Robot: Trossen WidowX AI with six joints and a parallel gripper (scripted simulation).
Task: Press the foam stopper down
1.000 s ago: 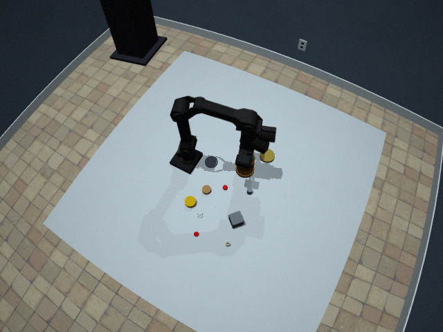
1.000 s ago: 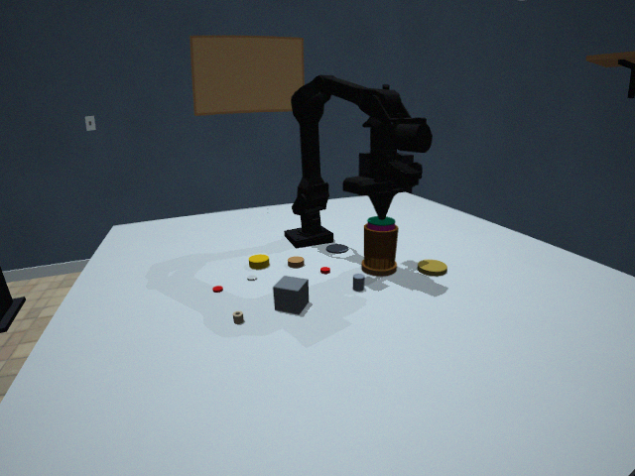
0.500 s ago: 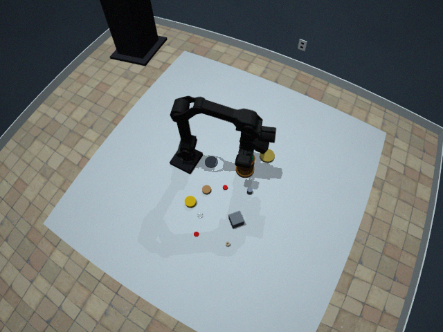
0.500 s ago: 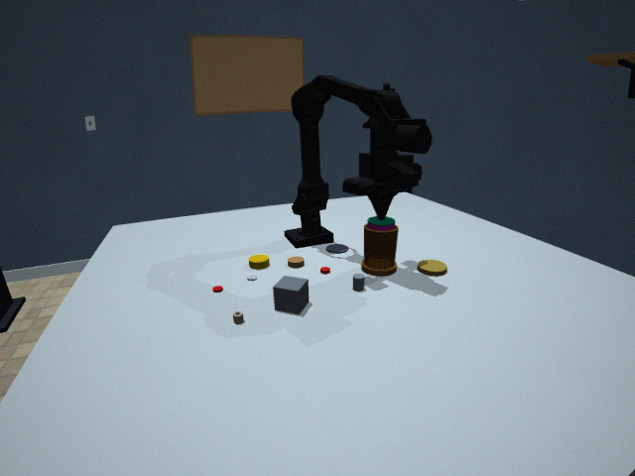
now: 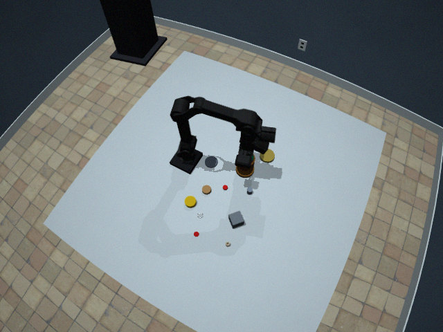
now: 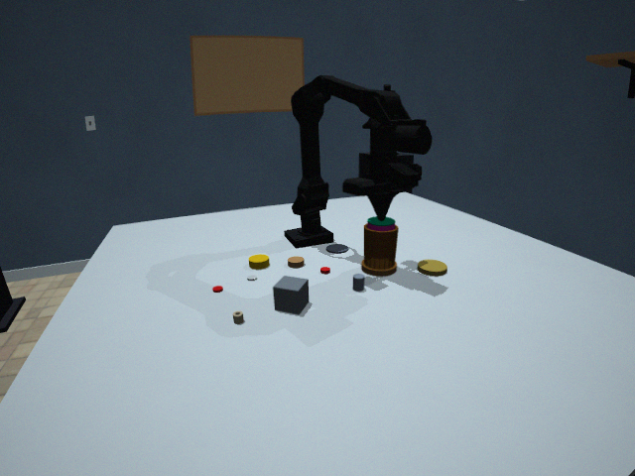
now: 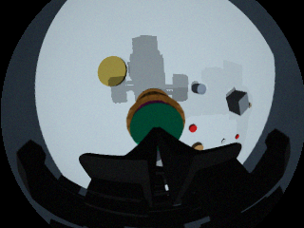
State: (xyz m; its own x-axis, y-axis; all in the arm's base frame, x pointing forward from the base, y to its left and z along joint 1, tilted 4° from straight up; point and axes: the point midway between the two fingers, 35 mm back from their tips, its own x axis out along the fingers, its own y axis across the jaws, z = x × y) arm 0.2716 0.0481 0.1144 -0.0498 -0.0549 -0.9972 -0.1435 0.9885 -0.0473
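The green foam stopper lies 5 cm below my hand. From my hand the other things lie so: small grey cylinder 14 cm below, 10 cm to the right, 6 cm ahead; then red button 15 cm below, 12 cm to the right, 5 cm behind; then olive disc 14 cm below, 10 cm to the left, 7 cm ahead.
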